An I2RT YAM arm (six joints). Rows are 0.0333 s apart.
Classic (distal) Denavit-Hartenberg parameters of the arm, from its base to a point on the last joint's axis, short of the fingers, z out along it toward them. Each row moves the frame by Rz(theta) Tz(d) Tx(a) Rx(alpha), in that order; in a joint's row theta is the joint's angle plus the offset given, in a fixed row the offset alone. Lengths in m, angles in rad.
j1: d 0.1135; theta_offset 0; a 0.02; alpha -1.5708
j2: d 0; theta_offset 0; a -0.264; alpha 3.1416
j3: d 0; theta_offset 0.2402; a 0.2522; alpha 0
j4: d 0; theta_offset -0.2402; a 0.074; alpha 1.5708
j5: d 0; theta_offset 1.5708; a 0; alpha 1.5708
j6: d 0.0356; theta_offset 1.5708; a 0; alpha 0
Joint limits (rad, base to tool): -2.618..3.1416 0..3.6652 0..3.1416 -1.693..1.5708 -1.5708..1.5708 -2.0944..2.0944
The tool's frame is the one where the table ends.
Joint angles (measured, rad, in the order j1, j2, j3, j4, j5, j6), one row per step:
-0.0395, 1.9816, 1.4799, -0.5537, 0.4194, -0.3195
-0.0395, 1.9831, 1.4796, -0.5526, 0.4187, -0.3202
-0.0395, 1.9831, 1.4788, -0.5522, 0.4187, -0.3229
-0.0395, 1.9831, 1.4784, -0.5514, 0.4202, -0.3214
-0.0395, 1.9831, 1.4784, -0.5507, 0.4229, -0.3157
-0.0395, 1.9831, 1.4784, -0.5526, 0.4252, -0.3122
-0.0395, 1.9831, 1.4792, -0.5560, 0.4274, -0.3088
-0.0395, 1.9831, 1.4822, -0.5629, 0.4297, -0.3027
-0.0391, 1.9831, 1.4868, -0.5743, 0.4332, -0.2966
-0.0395, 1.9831, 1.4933, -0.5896, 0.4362, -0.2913
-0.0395, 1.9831, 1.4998, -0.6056, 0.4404, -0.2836
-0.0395, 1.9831, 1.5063, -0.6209, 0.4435, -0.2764
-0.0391, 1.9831, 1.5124, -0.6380, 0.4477, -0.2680
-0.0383, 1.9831, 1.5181, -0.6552, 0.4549, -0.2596
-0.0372, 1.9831, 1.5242, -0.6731, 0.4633, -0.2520
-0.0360, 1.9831, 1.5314, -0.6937, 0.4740, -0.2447
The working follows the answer.
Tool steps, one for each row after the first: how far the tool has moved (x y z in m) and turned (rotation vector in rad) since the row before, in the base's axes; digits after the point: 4 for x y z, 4 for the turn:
0.0002, 0.0000, -0.0006, 0.0003, 0.0010, 0.0009
-0.0001, 0.0000, -0.0002, -0.0012, 0.0015, 0.0021
0.0000, 0.0000, -0.0001, -0.0007, -0.0010, -0.0019
0.0000, -0.0001, 0.0001, 0.0001, -0.0030, -0.0059
-0.0002, -0.0001, -0.0001, -0.0004, 0.0005, -0.0039
-0.0002, -0.0001, 0.0001, -0.0004, 0.0012, -0.0038
-0.0002, -0.0001, 0.0006, 0.0007, 0.0013, -0.0060
-0.0004, 0.0001, 0.0008, -0.0002, 0.0043, -0.0061
-0.0005, -0.0002, 0.0012, -0.0001, 0.0066, -0.0061
-0.0005, -0.0001, 0.0012, -0.0002, 0.0062, -0.0081
-0.0005, -0.0001, 0.0012, 0.0005, 0.0057, -0.0072
-0.0007, 0.0001, 0.0010, 0.0000, 0.0074, -0.0083
-0.0008, 0.0001, 0.0010, -0.0028, 0.0080, -0.0092
-0.0008, 0.0002, 0.0011, -0.0043, 0.0086, -0.0087
-0.0009, 0.0002, 0.0013, -0.0066, 0.0104, -0.0092

Tool pose at each row, in the base's axes (x y z in m, rotation vector in rad; rounded; the steps above come from the unrounded poses):
0.4207, -0.0311, 0.1977, -0.2210, 2.6255, -0.6747
0.4208, -0.0311, 0.1970, -0.2224, 2.6263, -0.6740
0.4207, -0.0311, 0.1968, -0.2261, 2.6268, -0.6749
0.4207, -0.0312, 0.1967, -0.2235, 2.6262, -0.6764
0.4208, -0.0313, 0.1968, -0.2146, 2.6250, -0.6780
0.4206, -0.0313, 0.1967, -0.2099, 2.6264, -0.6799
0.4204, -0.0314, 0.1968, -0.2055, 2.6285, -0.6817
0.4202, -0.0315, 0.1974, -0.1981, 2.6316, -0.6828
0.4198, -0.0314, 0.1982, -0.1918, 2.6373, -0.6855
0.4194, -0.0316, 0.1994, -0.1865, 2.6452, -0.6881
0.4189, -0.0317, 0.2006, -0.1783, 2.6532, -0.6915
0.4184, -0.0318, 0.2018, -0.1709, 2.6607, -0.6937
0.4177, -0.0318, 0.2028, -0.1629, 2.6698, -0.6971
0.4169, -0.0316, 0.2038, -0.1546, 2.6789, -0.7045
0.4161, -0.0314, 0.2048, -0.1476, 2.6879, -0.7139
0.4151, -0.0312, 0.2062, -0.1410, 2.6980, -0.7268

